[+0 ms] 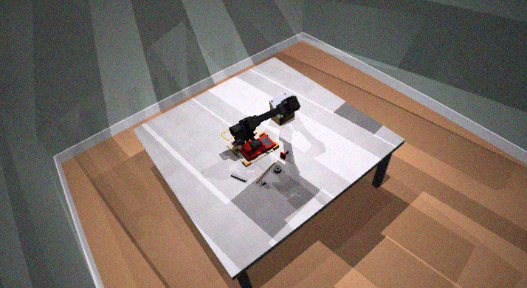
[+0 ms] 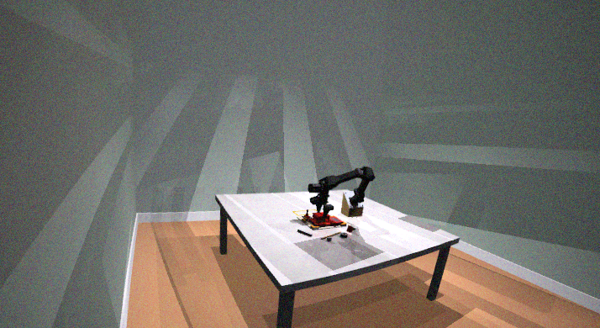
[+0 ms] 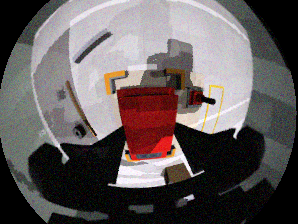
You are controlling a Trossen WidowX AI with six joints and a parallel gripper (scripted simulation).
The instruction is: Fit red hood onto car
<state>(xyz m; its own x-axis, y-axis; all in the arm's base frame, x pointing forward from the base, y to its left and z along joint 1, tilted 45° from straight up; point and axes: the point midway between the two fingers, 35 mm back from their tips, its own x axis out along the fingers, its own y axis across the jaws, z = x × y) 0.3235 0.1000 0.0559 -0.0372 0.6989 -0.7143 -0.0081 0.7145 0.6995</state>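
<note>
Now: the red hood right at my gripper tip. From my gripper tip the other things lie so: grey engine block: 30 mm below; grey bar: 170 mm ahead, 120 mm to the left, 50 mm below; wooden stick: 20 mm ahead, 180 mm to the left, 50 mm below.
</note>
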